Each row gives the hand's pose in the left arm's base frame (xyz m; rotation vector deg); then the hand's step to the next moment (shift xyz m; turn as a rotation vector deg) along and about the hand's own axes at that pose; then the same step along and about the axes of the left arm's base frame.
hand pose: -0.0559 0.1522 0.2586 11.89 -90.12 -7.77
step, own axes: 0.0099 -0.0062 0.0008 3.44 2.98 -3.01
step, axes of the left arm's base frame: -0.0006 -0.0082 0.0083 2.85 2.29 4.05
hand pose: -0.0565 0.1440 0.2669 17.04 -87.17 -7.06
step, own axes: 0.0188 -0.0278 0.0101 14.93 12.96 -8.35
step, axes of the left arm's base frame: -0.0061 -0.0327 0.0109 7.70 9.44 17.67
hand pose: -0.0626 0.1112 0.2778 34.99 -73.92 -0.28
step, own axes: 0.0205 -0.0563 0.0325 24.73 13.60 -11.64
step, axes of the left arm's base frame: -0.0045 -0.0680 -0.0010 13.38 8.08 26.22
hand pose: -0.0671 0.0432 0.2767 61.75 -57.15 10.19
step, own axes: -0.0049 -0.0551 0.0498 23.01 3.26 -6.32
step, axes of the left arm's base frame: -0.0011 -0.0660 -0.0344 15.10 -0.82 18.75
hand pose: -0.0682 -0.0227 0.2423 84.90 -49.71 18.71
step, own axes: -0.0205 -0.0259 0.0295 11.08 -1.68 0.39
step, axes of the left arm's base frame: -0.0051 -0.0244 -0.0366 8.44 -4.01 6.21
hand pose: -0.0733 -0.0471 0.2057 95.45 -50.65 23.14
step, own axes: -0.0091 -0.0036 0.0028 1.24 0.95 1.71
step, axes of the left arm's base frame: -0.0039 0.0007 -0.0094 -0.20 -2.09 0.98
